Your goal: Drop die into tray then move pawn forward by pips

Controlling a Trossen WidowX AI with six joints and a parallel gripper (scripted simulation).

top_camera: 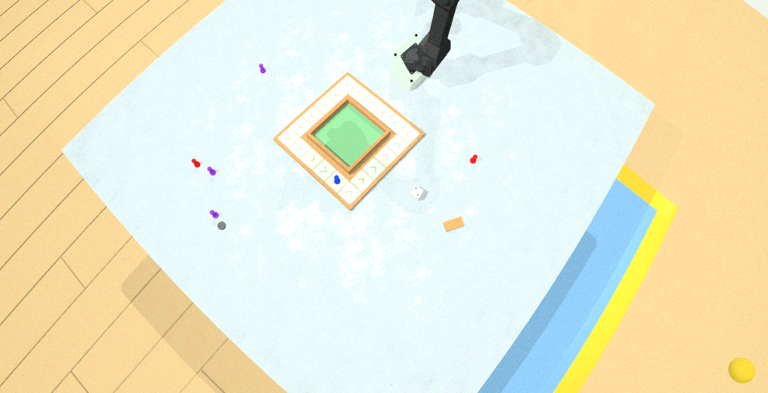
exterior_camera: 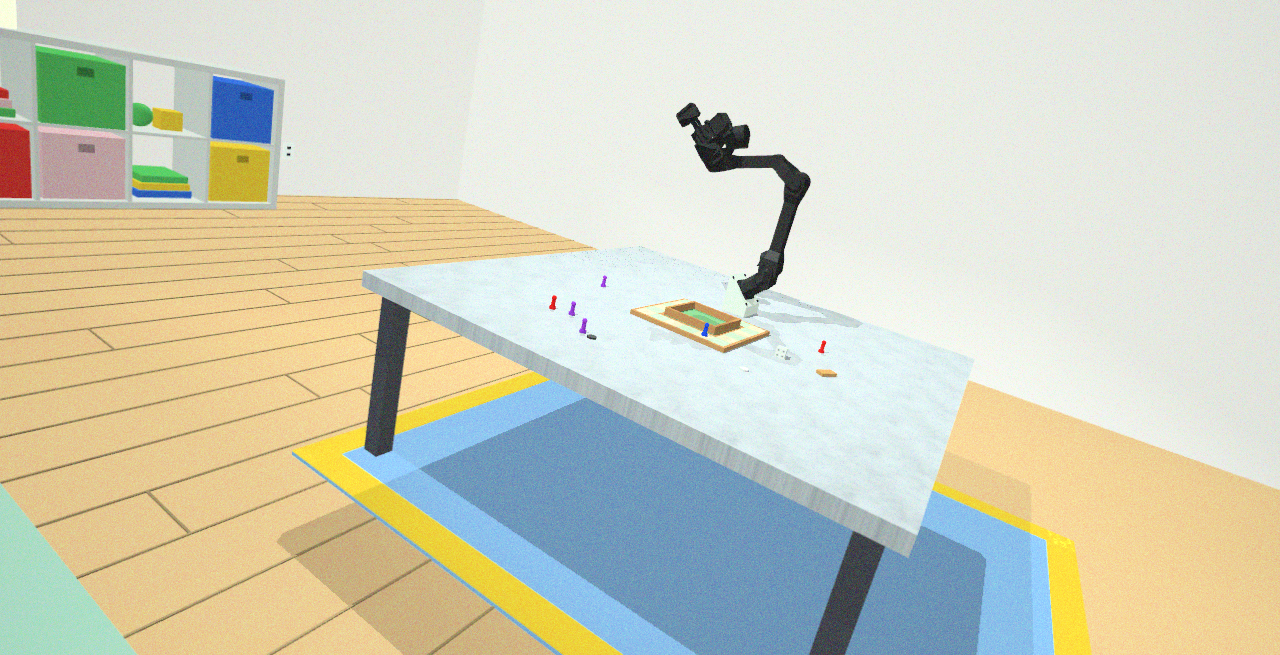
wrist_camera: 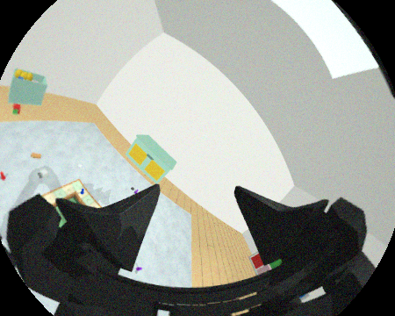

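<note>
Right now the white die is 3 cm ahead of my gripper tip, 43 cm to the left of it and 48 cm below it. The rest, counted from my gripper tip: green dice tray (3 cm ahead, 20 cm to the left, 48 cm below); orange tile (3 cm ahead, 55 cm to the left, 48 cm below); blue pawn (14 cm ahead, 26 cm to the left, 46 cm below).
</note>
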